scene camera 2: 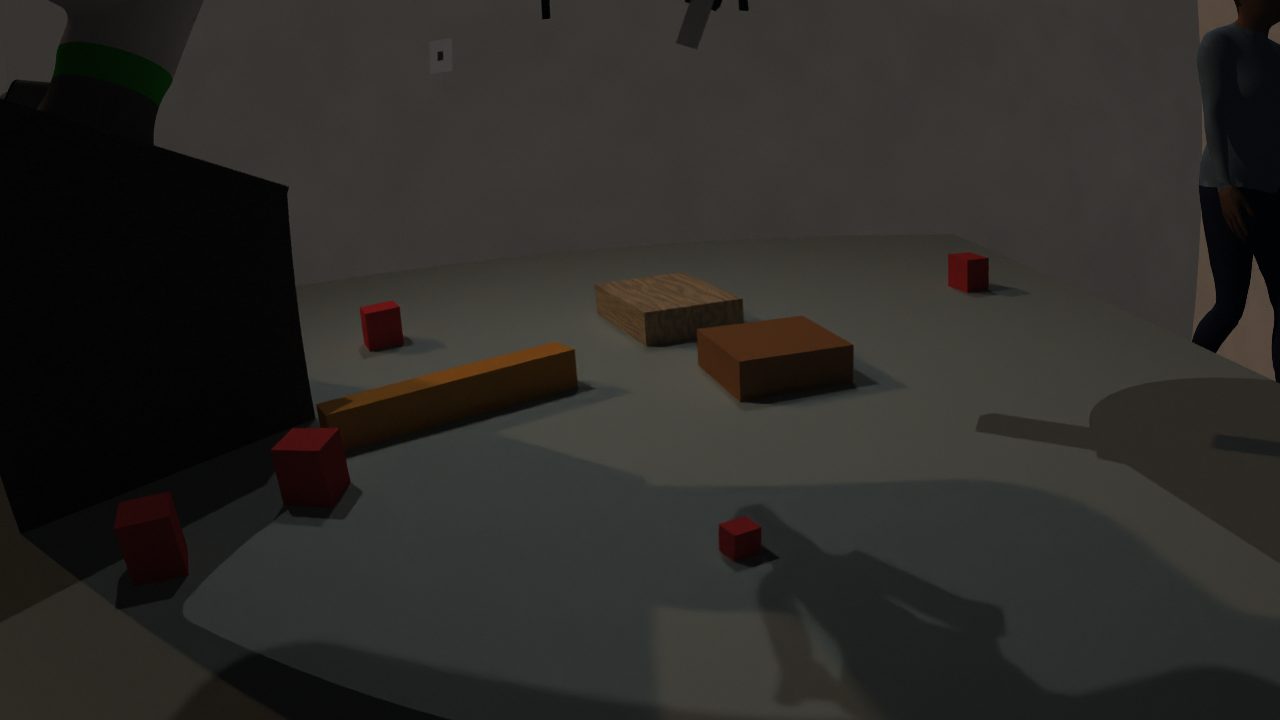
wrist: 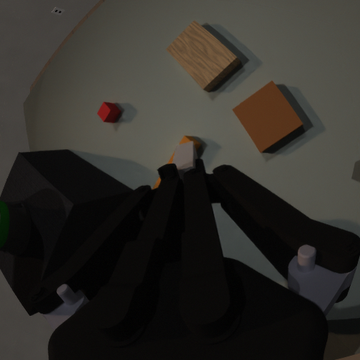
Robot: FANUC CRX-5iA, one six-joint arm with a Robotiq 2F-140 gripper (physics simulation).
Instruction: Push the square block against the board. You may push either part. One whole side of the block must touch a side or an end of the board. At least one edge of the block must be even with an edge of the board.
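Where they show: gripper, fingertip midpoint: [scene camera 2: 688, 41]; arm's base, origin of the base link: [scene camera 2: 86, 155].
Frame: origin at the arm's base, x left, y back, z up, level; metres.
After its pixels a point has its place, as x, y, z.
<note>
The square block, plain orange-brown [scene camera 2: 776, 344] @[0.045, -0.605, -0.237] [wrist: 268, 117], lies flat on the table. The board, with wood grain [scene camera 2: 669, 293] @[0.237, -0.527, -0.237] [wrist: 202, 54], lies flat close by, behind it and to the left in the scene view. A narrow gap shows between them in the wrist view, and they do not touch. Their facing sides look turned slightly relative to each other. My gripper [scene camera 2: 693, 28] @[0.015, -0.550, 0.007] [wrist: 188, 156] is shut and empty, high above the table; its fingertips show at the top of the scene view. In the wrist view the fingers hide part of the table.
A long orange bar [scene camera 2: 456, 389] @[0.001, -0.362, -0.244] [wrist: 188, 140] lies left of the square block, partly hidden by the fingers in the wrist view. Red cubes [scene camera 2: 382, 325] @[0.219, -0.232, -0.244] [scene camera 2: 310, 470] @[-0.156, -0.291, -0.242] [scene camera 2: 740, 539] @[-0.227, -0.551, -0.255] [wrist: 109, 112] stand around on the table. A large black box [scene camera 2: 152, 304] @[-0.098, -0.137, -0.133] [wrist: 42, 200] stands at the left.
</note>
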